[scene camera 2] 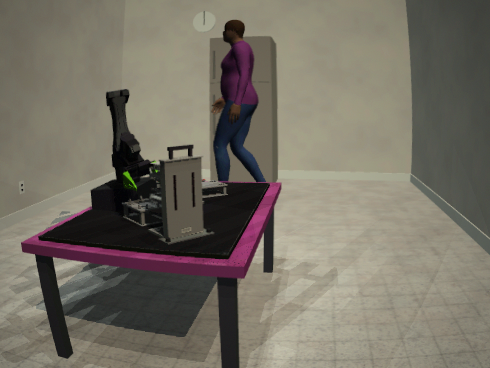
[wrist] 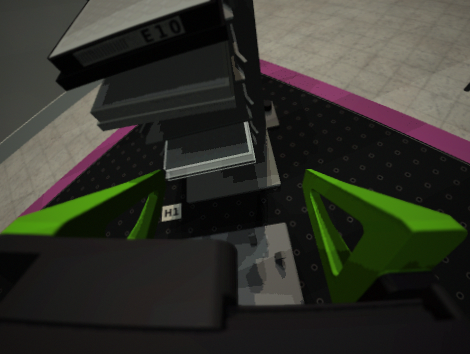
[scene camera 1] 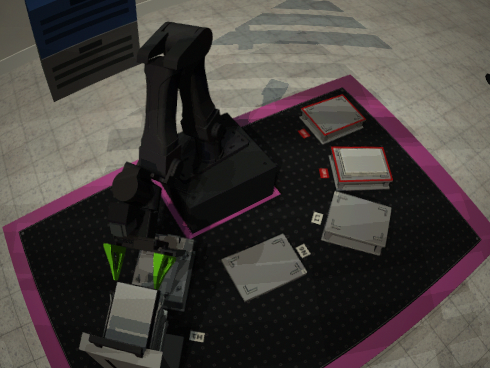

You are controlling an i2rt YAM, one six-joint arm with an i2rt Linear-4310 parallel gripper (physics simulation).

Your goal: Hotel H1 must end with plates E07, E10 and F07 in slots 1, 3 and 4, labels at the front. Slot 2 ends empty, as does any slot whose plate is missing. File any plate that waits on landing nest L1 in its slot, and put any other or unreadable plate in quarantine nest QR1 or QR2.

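Frame: origin at the arm's base, x right, y ahead, z up, level; metres.
Where they show: gripper, fingertip midpoint: [scene camera 2: 148, 185] [wrist: 234, 177]; arm's base, origin of the base link: [scene camera 1: 209, 155].
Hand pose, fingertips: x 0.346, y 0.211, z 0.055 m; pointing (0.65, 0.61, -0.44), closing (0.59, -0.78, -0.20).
Things, the pixels of their top centre, and the offset from my fingertips. "spot": a spot on its surface instead.
- grey tray-like piece, middle of its top: [wrist: 164, 36] dx +0.047, dy +0.084, dz +0.053 m
- clear-rimmed piece, middle of its top: [wrist: 203, 113] dx +0.050, dy +0.084, dz -0.024 m
- pale top, surface spot: [scene camera 1: 132, 305] spot: dx +0.036, dy +0.071, dz +0.084 m
- Landing nest L1, middle of its top: [scene camera 1: 360, 217] [scene camera 2: 206, 182] dx -0.540, dy +0.138, dz -0.092 m
- red-rimmed quarantine nest, middle of its top: [scene camera 1: 334, 112] dx -0.759, dy -0.162, dz -0.102 m
- pale plate, middle of its top: [scene camera 1: 363, 160] dx -0.685, dy +0.020, dz -0.093 m
- grey nest, middle of its top: [wrist: 233, 328] [scene camera 1: 160, 263] [scene camera 2: 143, 199] dx -0.088, dy -0.046, dz -0.072 m
- low flat nest, middle of its top: [scene camera 1: 264, 265] dx -0.288, dy +0.074, dz -0.130 m
- tag, middle of its top: [scene camera 1: 303, 250] dx -0.391, dy +0.096, dz -0.147 m
Hotel H1 [scene camera 1: 90, 345] [scene camera 2: 184, 215] stands at the table's near left in scene camera 1. In the wrist view, plate E10 [wrist: 135, 17] sits high in it, its label facing me. Below it are a grey tray-like piece [wrist: 165, 97] and a clear-rimmed piece [wrist: 210, 159], with no readable labels. A pale top [scene camera 1: 132, 305] shows in the hotel in scene camera 1. My gripper [scene camera 1: 136, 284] [wrist: 234, 177] is open and empty before the hotel, lower than E10. Landing nest L1 [scene camera 1: 357, 217] bears no plate. One red-rimmed quarantine nest [scene camera 1: 333, 132] is bare; the other [scene camera 1: 360, 185] bears a pale plate [scene camera 1: 361, 161].
A grey nest [scene camera 1: 175, 295] [wrist: 292, 275] stands under the gripper, directly in front of the hotel. A low flat nest [scene camera 1: 265, 270] with a tag [scene camera 1: 302, 251] lies mid-table. The arm's base [scene camera 1: 225, 185] stands at the rear edge. A person [scene camera 2: 242, 75] is beyond the table.
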